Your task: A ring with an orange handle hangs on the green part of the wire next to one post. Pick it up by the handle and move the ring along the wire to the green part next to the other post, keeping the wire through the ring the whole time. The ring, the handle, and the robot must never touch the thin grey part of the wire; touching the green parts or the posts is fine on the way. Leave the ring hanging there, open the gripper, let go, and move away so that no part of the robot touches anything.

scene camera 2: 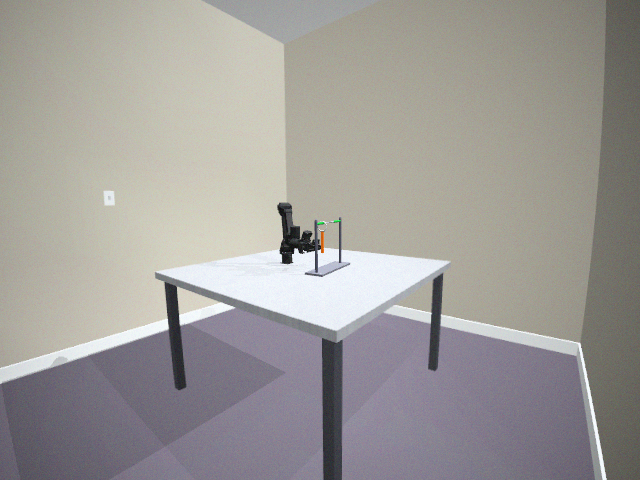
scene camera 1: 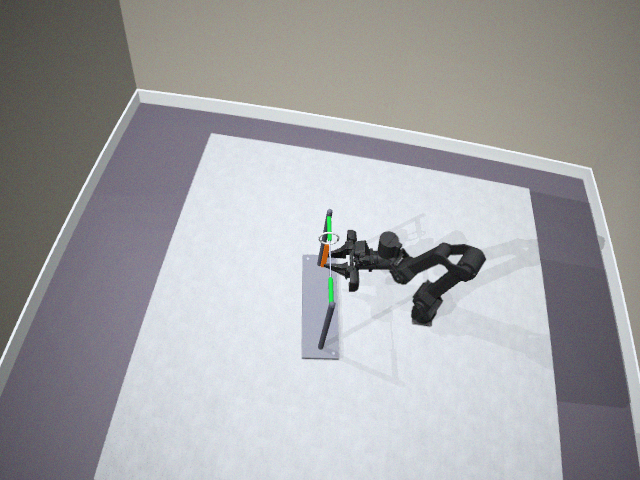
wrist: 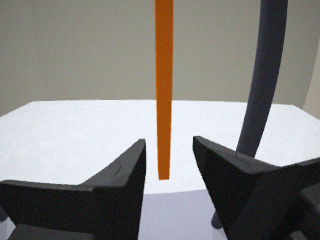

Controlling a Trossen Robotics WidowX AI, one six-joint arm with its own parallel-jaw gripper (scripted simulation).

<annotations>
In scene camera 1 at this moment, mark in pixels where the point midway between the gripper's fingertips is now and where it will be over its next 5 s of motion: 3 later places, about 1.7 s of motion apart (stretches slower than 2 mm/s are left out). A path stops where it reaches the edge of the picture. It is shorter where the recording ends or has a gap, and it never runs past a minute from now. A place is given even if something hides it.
The gripper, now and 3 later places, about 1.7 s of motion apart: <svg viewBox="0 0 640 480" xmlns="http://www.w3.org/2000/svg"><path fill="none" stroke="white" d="M323 260L312 258L311 267L311 282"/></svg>
</annotations>
